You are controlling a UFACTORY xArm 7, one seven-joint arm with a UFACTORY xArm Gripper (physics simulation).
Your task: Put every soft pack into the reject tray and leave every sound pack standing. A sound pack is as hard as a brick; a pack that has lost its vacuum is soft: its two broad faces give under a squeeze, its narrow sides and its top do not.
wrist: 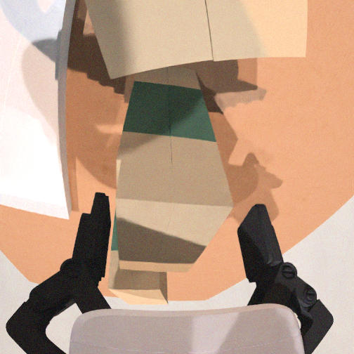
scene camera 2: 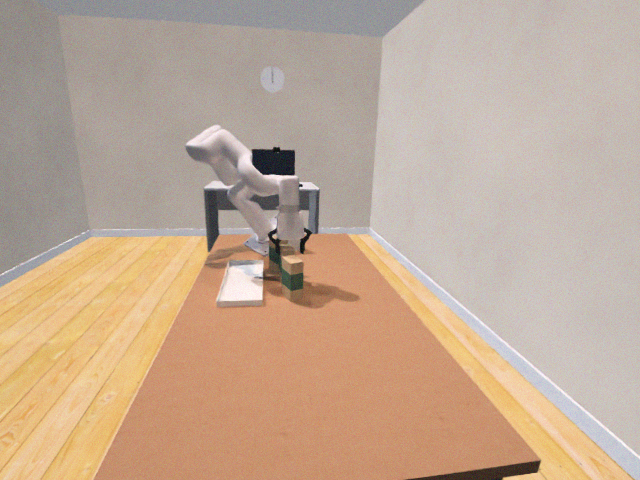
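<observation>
Tan packs with green bands stand upright in a row. The front pack stands nearest the scene camera, and a pack fills the top of the wrist view. A middle pack shows below it, and another pack is partly hidden at the bottom. In the scene view, a pack behind the front one is partly covered. My gripper is open and empty. Its fingers show to either side of the middle pack, with gaps. The white reject tray lies left of the row.
The brown table extends toward the scene camera and right of the packs. The tray's raised near wall runs close beside the row. A grey desk with a black monitor stands behind the arm.
</observation>
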